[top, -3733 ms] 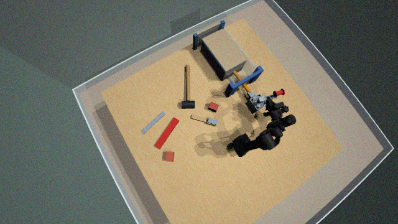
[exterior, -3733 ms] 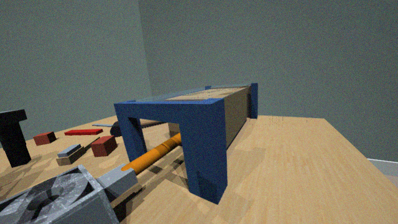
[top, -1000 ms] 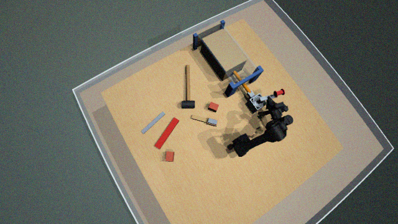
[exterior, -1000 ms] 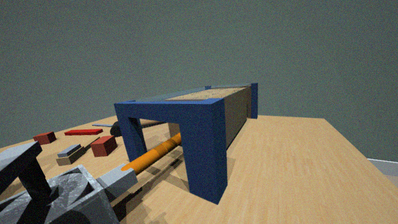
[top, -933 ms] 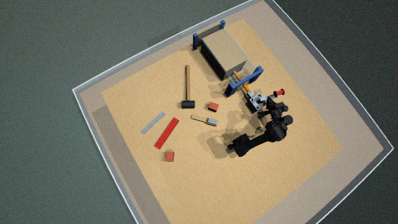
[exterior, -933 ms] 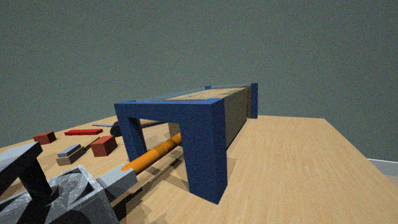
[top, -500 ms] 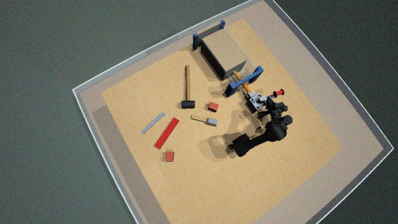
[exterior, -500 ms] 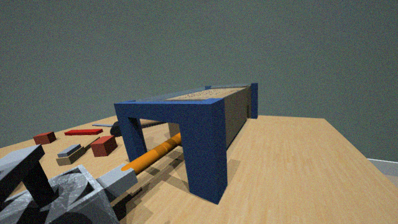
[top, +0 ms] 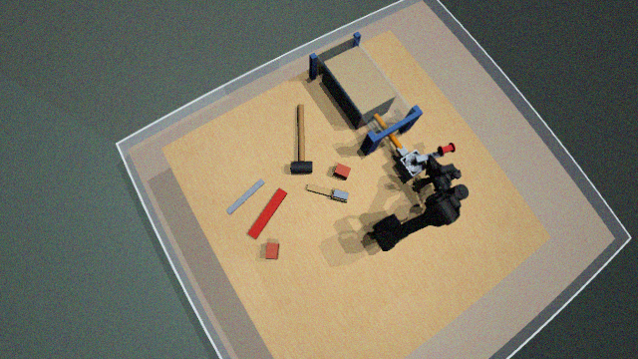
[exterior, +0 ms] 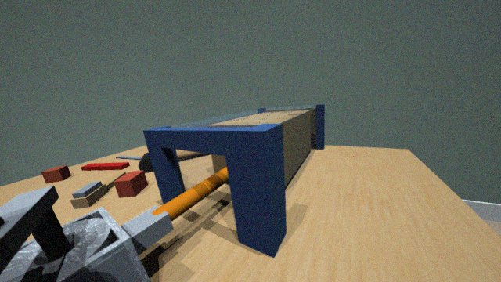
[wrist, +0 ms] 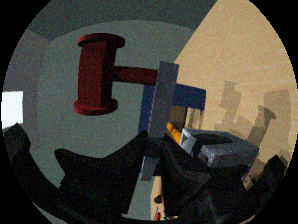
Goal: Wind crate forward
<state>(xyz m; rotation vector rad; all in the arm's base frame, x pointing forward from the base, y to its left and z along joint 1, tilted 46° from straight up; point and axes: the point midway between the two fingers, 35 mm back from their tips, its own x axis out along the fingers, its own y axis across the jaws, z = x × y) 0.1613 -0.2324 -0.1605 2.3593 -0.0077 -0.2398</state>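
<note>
Right now my gripper tip is 5 cm to the left of the red grip, 4 cm below it and 2 cm past it. From my gripper tip the other things lie so: brush-like tool (41 cm to the left, 12 cm below, 7 cm ahead); grey winch (10 cm below, 4 cm to the left, 1 cm behind); blue frame (17 cm ahead, 6 cm to the left, 3 cm below).
</note>
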